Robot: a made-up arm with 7 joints.
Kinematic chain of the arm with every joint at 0, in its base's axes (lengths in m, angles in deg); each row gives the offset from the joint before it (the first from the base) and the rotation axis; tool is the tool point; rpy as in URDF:
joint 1: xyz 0 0 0.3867 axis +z
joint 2: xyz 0 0 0 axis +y
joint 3: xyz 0 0 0.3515 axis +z
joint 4: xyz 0.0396 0 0 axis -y
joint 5: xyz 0.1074 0 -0.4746 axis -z
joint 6: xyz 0 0 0 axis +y
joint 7: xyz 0.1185 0 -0.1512 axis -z
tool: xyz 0 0 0 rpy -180 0 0
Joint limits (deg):
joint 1: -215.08..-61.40
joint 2: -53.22..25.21
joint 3: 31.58..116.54
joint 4: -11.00..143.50
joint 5: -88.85..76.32
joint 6: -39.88..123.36
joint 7: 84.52..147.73
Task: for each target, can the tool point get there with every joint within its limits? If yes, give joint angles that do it. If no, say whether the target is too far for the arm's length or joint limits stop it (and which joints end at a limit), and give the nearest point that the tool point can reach.
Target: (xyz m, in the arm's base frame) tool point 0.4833 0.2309 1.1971
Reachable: yes | joints -99.80 -38.63 51.01 123.56 -66.25 14.70 98.04
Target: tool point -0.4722 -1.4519 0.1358
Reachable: no: too far | nearest point -0.2467 -0.7585 0.4409 | short by 0.790 m
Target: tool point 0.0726 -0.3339 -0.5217
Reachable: no: joint limits stop it (at a limit: joint 2, joint 3) | nearest point 0.0563 -0.2587 0.0304 | short by 0.557 m
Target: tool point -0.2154 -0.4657 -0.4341
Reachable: no: joint limits stop it (at a limit: joint 2, joint 3) | nearest point -0.1539 -0.3327 0.0526 | short by 0.508 m
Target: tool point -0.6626 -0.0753 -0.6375
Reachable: no: too far | nearest point -0.4040 -0.0459 0.0660 | short by 0.750 m
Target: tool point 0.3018 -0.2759 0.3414
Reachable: yes | joints -76.05 -42.60 38.76 9.02 -30.32 14.48 113.03
